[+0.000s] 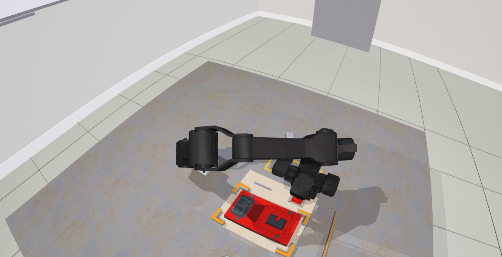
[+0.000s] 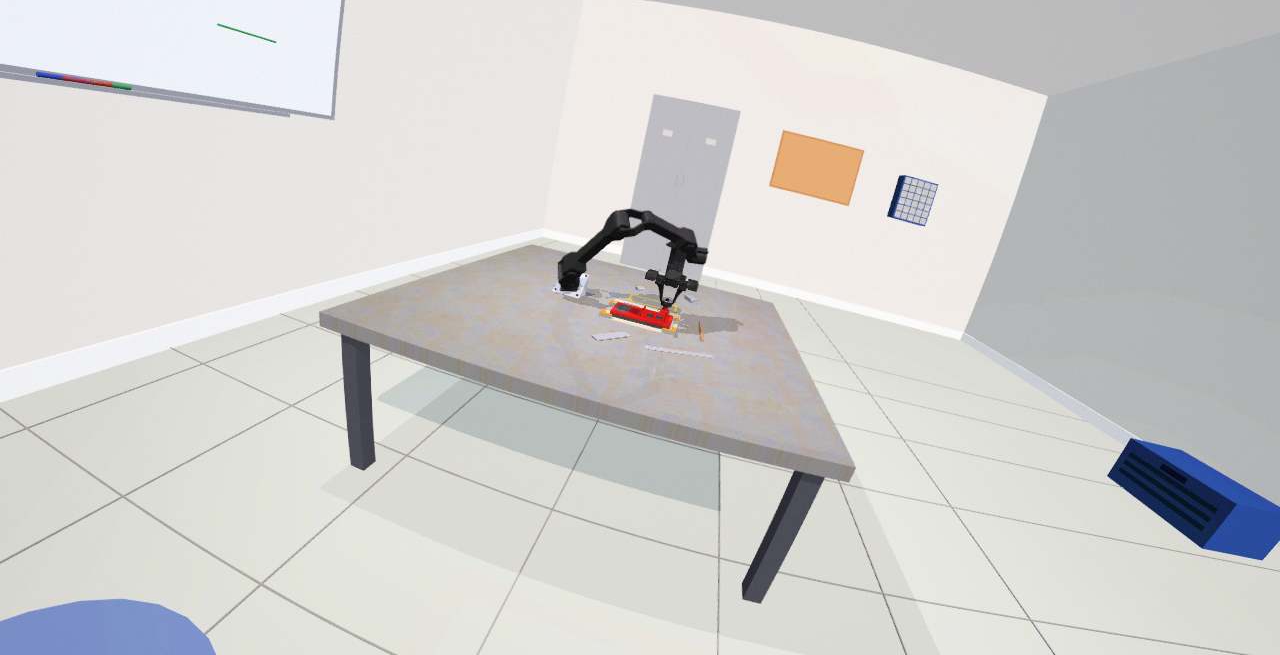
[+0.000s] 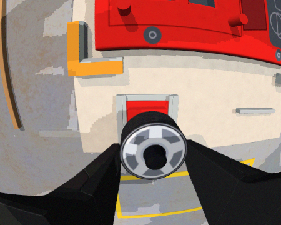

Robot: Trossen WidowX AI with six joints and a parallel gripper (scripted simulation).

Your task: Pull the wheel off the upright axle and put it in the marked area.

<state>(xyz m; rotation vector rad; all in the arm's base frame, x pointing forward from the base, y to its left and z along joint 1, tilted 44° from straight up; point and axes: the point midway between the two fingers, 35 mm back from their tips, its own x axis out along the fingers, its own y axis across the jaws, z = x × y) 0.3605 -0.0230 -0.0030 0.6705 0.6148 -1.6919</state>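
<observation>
Right now the black axle is 10 mm below my gripper tip. Round my gripper tip: grey block 120 mm ahead, 270 mm to the left, 40 mm below; wheel right at my gripper tip; thin orange rod 130 mm ahead, 100 mm to the right, 40 mm below.
</observation>
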